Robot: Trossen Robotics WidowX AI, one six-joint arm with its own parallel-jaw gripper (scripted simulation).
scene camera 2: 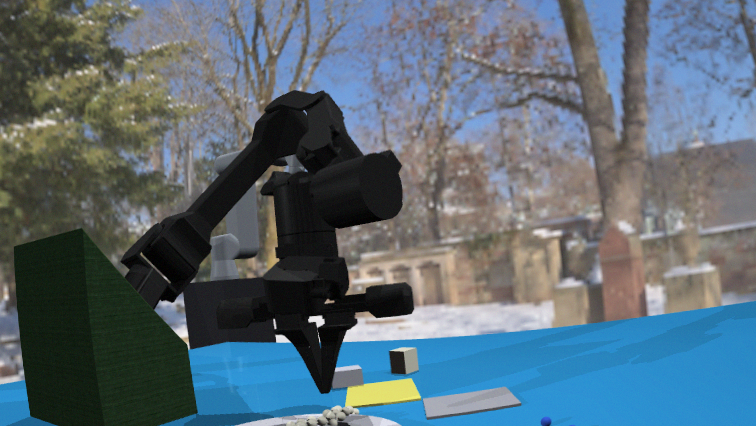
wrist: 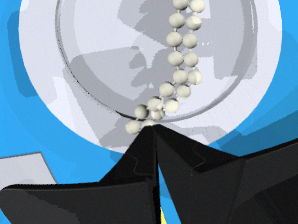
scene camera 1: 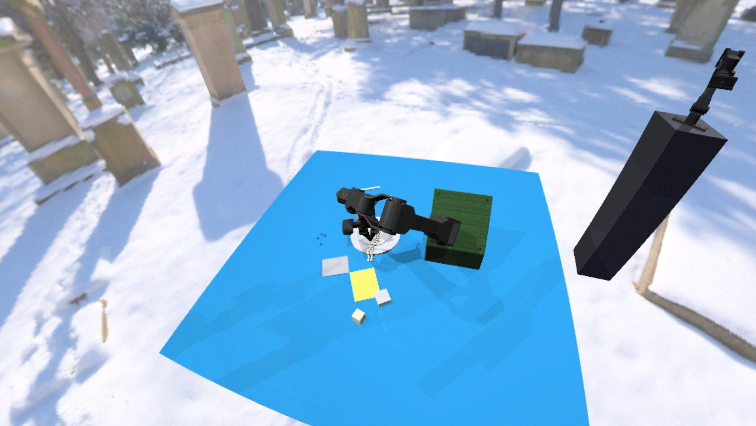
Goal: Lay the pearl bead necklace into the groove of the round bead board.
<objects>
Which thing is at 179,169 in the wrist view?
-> My gripper.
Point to a yellow tile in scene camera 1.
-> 364,283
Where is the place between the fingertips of my gripper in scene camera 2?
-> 325,392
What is my gripper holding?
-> Nothing.
</objects>
